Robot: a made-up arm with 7 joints.
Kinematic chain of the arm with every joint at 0, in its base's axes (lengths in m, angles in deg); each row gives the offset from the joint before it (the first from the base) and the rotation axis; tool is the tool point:
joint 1: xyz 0 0.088 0 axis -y
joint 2: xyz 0 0.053 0 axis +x
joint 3: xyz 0 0 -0.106 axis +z
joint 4: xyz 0 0 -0.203 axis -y
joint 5: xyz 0 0 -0.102 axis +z
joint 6: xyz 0 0 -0.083 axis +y
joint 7: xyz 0 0 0 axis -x
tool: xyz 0 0 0
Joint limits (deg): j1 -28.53..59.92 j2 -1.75..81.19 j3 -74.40..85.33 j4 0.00..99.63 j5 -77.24..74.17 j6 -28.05..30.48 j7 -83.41..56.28
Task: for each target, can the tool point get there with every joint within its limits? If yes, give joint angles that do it. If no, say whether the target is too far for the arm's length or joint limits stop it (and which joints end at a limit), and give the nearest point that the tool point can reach.
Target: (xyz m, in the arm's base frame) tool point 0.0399 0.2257 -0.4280
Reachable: yes | joints -15.82 11.17 1.99 57.02 -14.12 -2.98 -15.87
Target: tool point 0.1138 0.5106 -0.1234
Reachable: yes | joints -20.76 64.42 31.46 72.12 -46.33 -19.72 -15.88
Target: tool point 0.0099 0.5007 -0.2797
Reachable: yes | joints -21.11 44.18 35.54 46.95 -12.80 25.42 42.17
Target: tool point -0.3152 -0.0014 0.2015
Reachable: no: joint limits stop it (at a limit: joint 1, joint 2, joint 3, joint 4) | nearest point -0.1112 0.4436 0.0815 | short by 0.504 m
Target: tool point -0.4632 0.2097 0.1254
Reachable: no: joint limits stop it (at a limit: joint 1, joint 2, joint 3, joint 4) | nearest point -0.1112 0.4436 0.0815 | short by 0.425 m
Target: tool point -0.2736 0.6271 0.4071
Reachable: no: too far | nearest point -0.0624 0.5057 0.1178 | short by 0.378 m
